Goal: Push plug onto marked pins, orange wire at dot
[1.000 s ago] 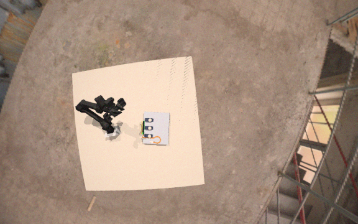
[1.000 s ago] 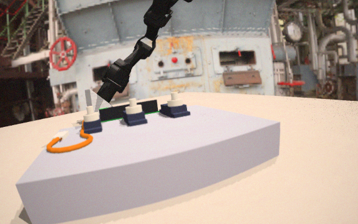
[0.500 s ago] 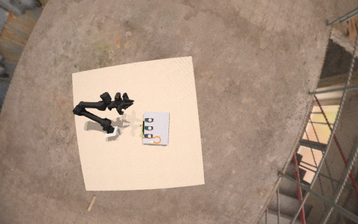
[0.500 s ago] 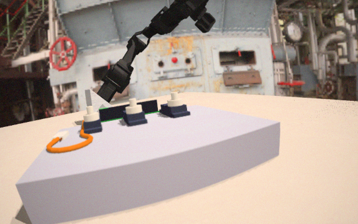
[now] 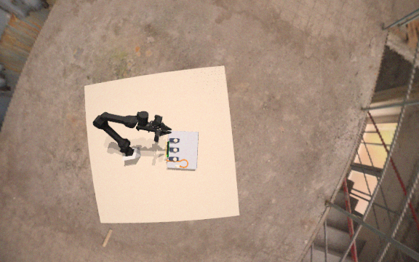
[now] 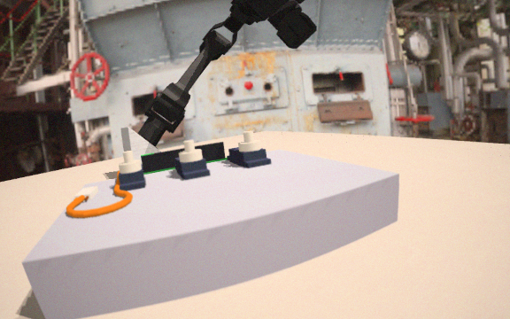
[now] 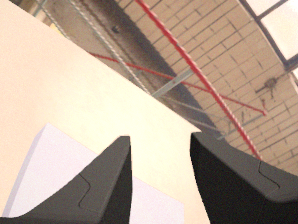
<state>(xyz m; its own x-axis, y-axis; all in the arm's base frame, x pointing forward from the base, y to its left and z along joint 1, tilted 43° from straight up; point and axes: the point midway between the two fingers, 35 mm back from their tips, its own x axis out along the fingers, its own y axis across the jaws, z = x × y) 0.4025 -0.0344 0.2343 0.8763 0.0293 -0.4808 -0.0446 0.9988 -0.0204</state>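
My gripper tip is 50 mm short of the grey holder, 160 mm to the left of it and 240 mm above it.
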